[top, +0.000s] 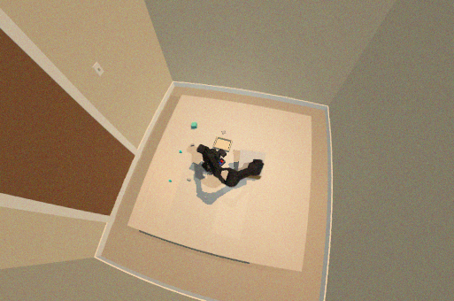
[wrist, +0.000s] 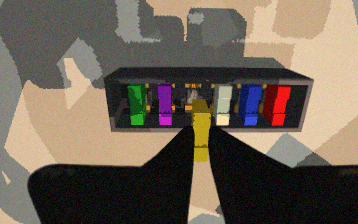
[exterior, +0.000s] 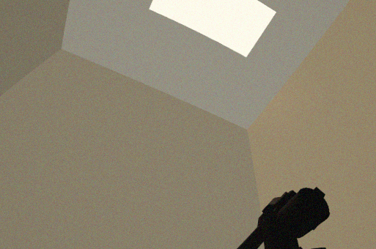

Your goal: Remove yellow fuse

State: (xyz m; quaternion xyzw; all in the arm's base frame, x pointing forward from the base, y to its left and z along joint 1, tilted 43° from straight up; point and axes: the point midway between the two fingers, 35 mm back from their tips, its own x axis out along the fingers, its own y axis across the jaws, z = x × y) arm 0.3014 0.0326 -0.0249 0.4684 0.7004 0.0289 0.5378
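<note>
The tan tray lies 2 cm behind my gripper tip, 21 cm to the right of it and 7 cm below it.
</note>
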